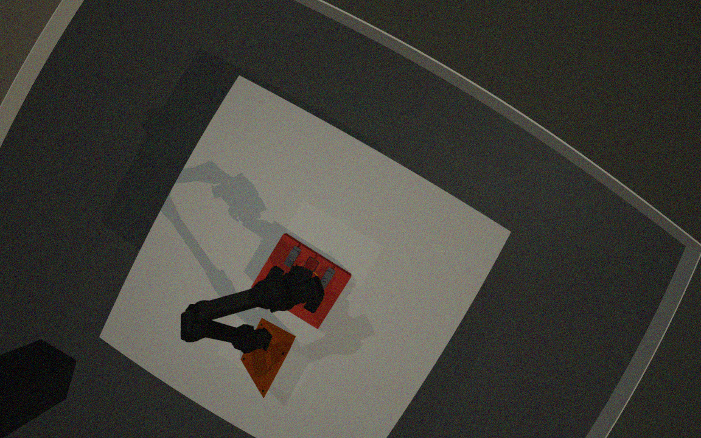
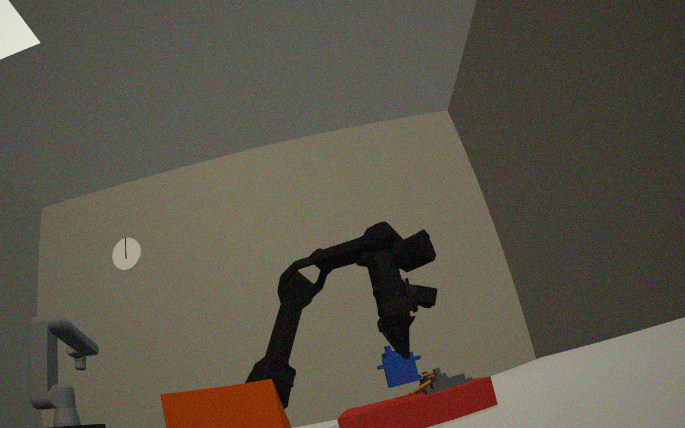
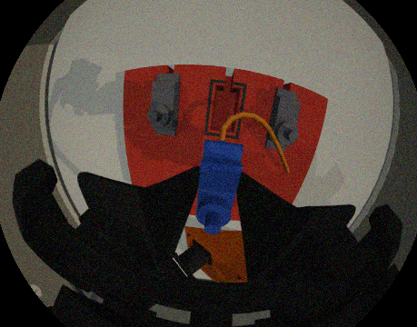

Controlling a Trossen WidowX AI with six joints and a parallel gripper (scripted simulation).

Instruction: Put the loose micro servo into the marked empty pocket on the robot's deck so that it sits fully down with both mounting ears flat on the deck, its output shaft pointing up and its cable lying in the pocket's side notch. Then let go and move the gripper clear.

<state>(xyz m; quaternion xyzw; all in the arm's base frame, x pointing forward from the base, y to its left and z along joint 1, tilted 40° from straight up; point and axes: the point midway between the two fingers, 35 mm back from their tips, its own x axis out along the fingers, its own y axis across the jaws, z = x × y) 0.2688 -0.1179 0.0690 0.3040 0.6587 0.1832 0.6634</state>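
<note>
My gripper tip is now 6 cm past the red deck, 1 cm to the right of it and 10 cm above it.
</note>
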